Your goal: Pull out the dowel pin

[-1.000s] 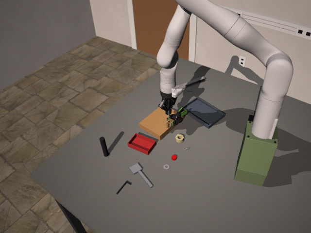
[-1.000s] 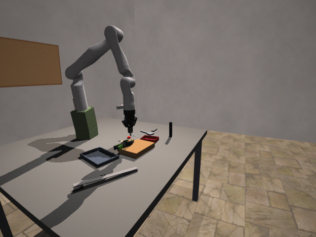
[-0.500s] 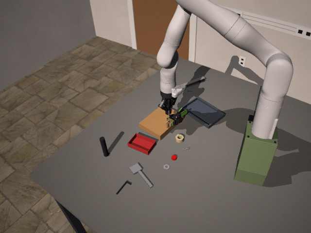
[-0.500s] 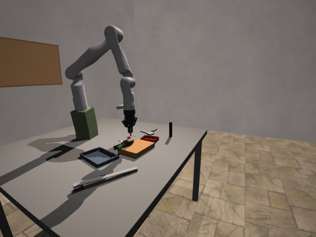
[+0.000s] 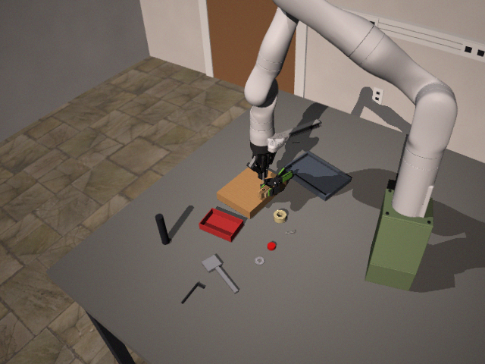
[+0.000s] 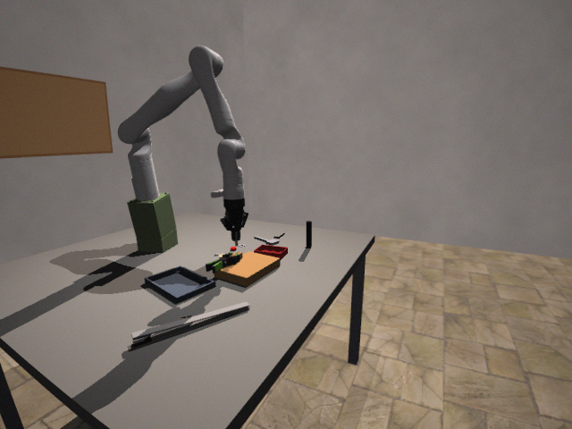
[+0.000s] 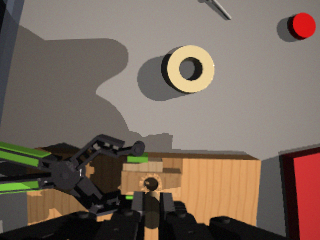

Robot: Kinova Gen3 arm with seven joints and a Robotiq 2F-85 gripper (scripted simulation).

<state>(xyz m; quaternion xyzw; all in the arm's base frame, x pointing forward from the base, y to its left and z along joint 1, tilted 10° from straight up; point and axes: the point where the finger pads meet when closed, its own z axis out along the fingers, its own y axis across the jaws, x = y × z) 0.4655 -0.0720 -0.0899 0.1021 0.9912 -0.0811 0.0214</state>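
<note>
The wooden dowel pin is 2 cm below my hand. Also, from my hand: wooden block: 8 cm below; then tape roll: 12 cm below, 9 cm behind, 5 cm to the left; then wooden bench board: 10 cm below, 5 cm ahead, 2 cm to the right.
</note>
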